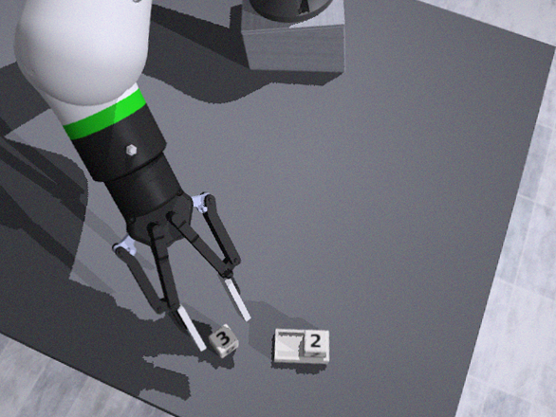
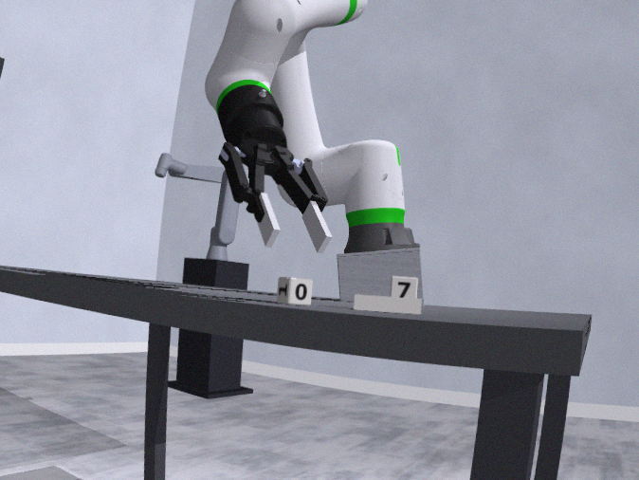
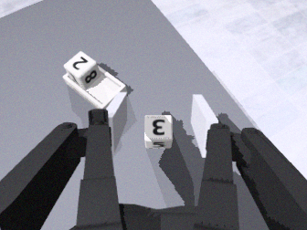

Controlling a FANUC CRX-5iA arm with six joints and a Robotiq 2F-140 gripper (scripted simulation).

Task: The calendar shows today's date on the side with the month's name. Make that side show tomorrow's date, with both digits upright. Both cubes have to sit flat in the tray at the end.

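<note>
Now: hand 1 cm short of the cube, 2 cm to the right of it and 8 cm above it. Round my hand: tray: 4 cm behind, 11 cm to the left, 8 cm below.
</note>
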